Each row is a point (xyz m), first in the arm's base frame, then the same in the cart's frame.
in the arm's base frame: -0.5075 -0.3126 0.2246
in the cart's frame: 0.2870 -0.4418 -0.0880
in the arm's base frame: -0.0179 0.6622 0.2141
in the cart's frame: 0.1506 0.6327 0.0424
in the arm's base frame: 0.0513 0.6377 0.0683
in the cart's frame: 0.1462 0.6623 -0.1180
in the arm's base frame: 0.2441 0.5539 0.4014
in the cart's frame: 0.4831 0.6891 0.0844
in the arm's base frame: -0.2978 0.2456 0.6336
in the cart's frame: 0.3488 0.1074 0.3782
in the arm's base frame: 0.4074 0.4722 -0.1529
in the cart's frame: 0.3876 0.7521 -0.4879
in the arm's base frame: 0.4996 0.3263 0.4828
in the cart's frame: 0.8218 0.6518 -0.0028
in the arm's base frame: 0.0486 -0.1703 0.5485
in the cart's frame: 0.7717 -0.0181 0.0532
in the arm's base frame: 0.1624 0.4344 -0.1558
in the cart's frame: 0.2261 0.5773 -0.4185
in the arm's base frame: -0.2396 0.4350 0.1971
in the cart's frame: 0.0948 0.3199 0.0317
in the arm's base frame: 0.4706 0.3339 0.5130
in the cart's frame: 0.8107 0.6390 0.0363
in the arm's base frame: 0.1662 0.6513 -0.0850
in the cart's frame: 0.1526 0.7501 -0.2887
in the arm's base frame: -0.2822 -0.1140 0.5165
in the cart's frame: 0.4868 -0.1660 0.1558
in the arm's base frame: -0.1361 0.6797 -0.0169
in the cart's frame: -0.0512 0.5906 -0.1160
